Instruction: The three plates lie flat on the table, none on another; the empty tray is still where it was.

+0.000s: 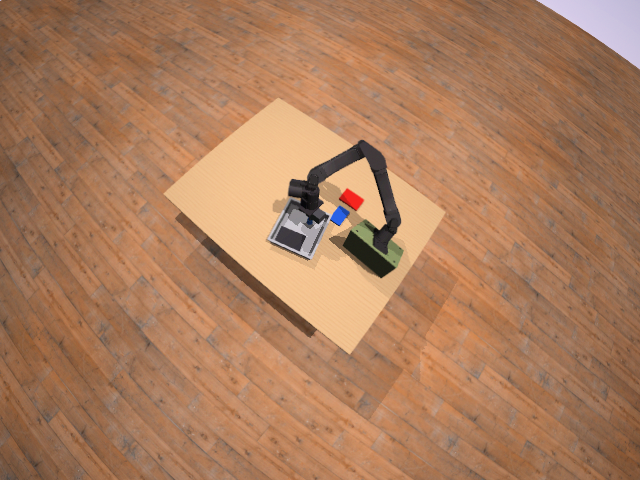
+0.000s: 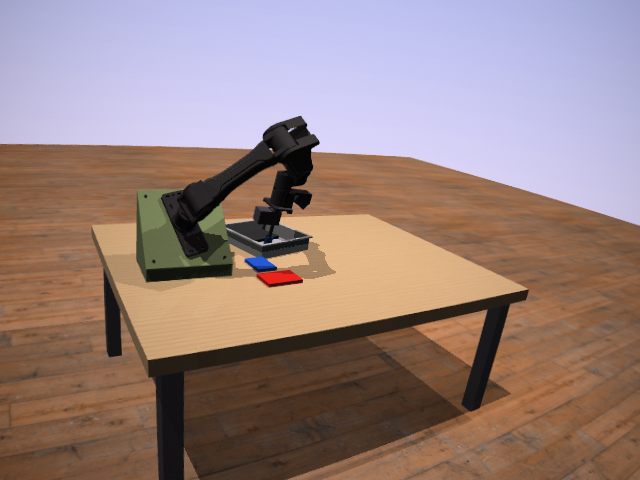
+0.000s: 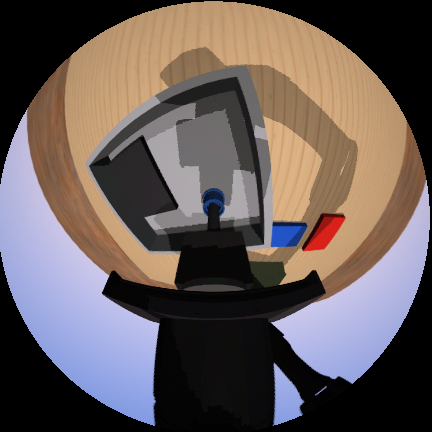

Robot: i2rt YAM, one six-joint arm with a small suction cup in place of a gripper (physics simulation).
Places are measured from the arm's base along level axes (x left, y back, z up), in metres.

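Pixels of known places: hand at its tool point: (image 1: 309, 222) (image 3: 213, 197); arm's base at its link origin: (image 1: 379, 241) (image 2: 184, 223).
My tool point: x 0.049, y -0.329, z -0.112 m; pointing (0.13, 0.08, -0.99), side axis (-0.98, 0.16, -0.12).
For each thing: its top centre in the pictures, then the offset to it from my tool point. Level surfaces: height alone.
- grey tray at its top centre: (image 3: 164, 200) (image 2: 264, 230) (image 1: 300, 226) dx +0.054, dy -0.020, dz +0.028 m
- table at its surface level: dz -0.022 m
- black plate at its top centre: (image 3: 138, 184) (image 2: 257, 234) (image 1: 290, 238) dx +0.120, dy -0.035, dz -0.009 m
- blue plate at its top centre: (image 3: 281, 237) (image 2: 260, 262) (image 1: 339, 215) dx -0.119, dy +0.103, dz -0.011 m
- red plate at its top centre: (image 3: 324, 235) (image 2: 279, 276) (image 1: 351, 199) dx -0.235, dy +0.111, dz -0.011 m
A grey tray (image 1: 276, 223) (image 2: 281, 247) (image 3: 266, 181) stands on the table (image 1: 248, 150) (image 2: 388, 269) (image 3: 301, 80). A black plate (image 1: 289, 238) (image 3: 132, 181) lies flat inside it, against its far-left side. A blue plate (image 1: 339, 215) (image 2: 260, 263) (image 3: 287, 233) and a red plate (image 1: 351, 198) (image 2: 279, 277) (image 3: 324, 231) lie flat on the table beside the tray, apart from each other. My suction cup (image 1: 309, 221) (image 2: 268, 238) (image 3: 212, 199) hangs low inside the tray over its bare grey floor, to the right of the black plate. It holds nothing.
The green arm base (image 1: 370, 248) (image 2: 154, 242) stands near the table edge, close to the blue plate. The arm reaches over both plates to the tray.
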